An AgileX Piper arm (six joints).
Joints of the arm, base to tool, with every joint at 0 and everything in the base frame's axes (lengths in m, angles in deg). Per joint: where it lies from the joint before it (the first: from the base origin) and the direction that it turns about. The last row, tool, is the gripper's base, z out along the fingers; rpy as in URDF.
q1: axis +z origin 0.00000 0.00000 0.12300
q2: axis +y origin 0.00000 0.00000 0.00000
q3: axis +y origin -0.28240 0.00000 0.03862
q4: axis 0.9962 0 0.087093 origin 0.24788 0.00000 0.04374
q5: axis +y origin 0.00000 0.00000 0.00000
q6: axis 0.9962 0 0.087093 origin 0.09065 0.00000 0.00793
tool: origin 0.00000 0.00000 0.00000 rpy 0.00 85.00 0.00
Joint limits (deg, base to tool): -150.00..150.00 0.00..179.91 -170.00..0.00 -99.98..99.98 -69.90..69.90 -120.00..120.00
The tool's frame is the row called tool.
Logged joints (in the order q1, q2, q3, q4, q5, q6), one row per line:
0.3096 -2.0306 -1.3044 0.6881 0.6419 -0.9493
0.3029 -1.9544 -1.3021 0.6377 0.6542 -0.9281
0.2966 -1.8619 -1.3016 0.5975 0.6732 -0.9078
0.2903 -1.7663 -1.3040 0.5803 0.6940 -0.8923
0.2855 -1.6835 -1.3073 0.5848 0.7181 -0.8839
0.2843 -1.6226 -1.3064 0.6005 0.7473 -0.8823
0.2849 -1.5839 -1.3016 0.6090 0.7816 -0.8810
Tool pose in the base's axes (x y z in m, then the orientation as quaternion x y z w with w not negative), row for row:
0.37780 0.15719 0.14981 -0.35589 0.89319 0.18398 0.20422
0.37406 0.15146 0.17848 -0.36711 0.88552 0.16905 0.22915
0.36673 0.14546 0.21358 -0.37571 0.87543 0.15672 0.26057
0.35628 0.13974 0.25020 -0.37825 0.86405 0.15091 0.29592
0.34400 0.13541 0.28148 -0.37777 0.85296 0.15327 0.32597
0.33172 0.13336 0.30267 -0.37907 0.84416 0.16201 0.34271
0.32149 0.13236 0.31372 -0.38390 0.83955 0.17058 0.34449
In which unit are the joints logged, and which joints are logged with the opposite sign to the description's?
The joints are logged in radians. Opposite sign: q2.
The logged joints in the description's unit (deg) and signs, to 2 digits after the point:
17.74 116.34 -74.74 39.43 36.78 -54.39
17.35 111.98 -74.60 36.54 37.48 -53.18
16.99 106.68 -74.58 34.23 38.57 -52.01
16.63 101.20 -74.71 33.25 39.76 -51.13
16.36 96.46 -74.90 33.51 41.14 -50.64
16.29 92.97 -74.85 34.41 42.82 -50.55
16.32 90.75 -74.58 34.89 44.78 -50.48

